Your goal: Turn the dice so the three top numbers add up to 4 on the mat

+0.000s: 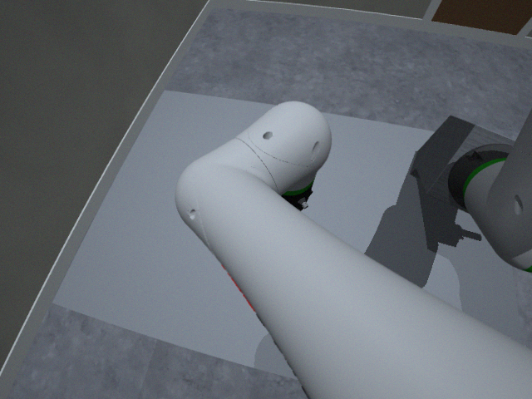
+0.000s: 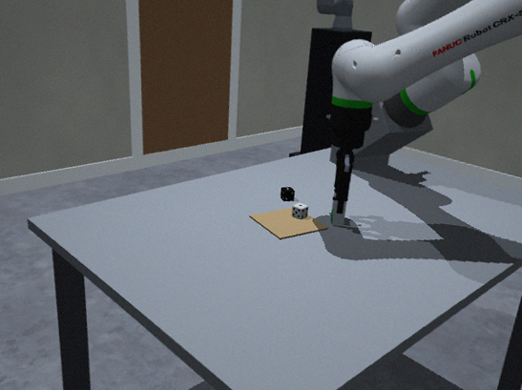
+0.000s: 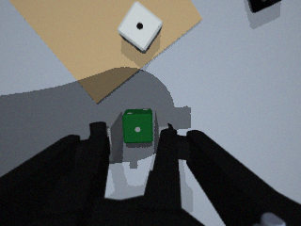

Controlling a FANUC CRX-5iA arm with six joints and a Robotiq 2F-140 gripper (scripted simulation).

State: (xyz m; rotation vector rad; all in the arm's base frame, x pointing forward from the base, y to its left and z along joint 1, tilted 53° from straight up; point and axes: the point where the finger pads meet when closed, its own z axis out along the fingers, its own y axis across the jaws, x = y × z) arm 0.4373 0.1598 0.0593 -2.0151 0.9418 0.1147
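Right now my hand is 2 cm above the green die. From my hand the other things lie so: tan mat: 11 cm ahead, 6 cm to the right, 3 cm below; white die: 7 cm to the right, 6 cm ahead, 2 cm below; black die: 18 cm to the right, 2 cm below, 1 cm ahead.
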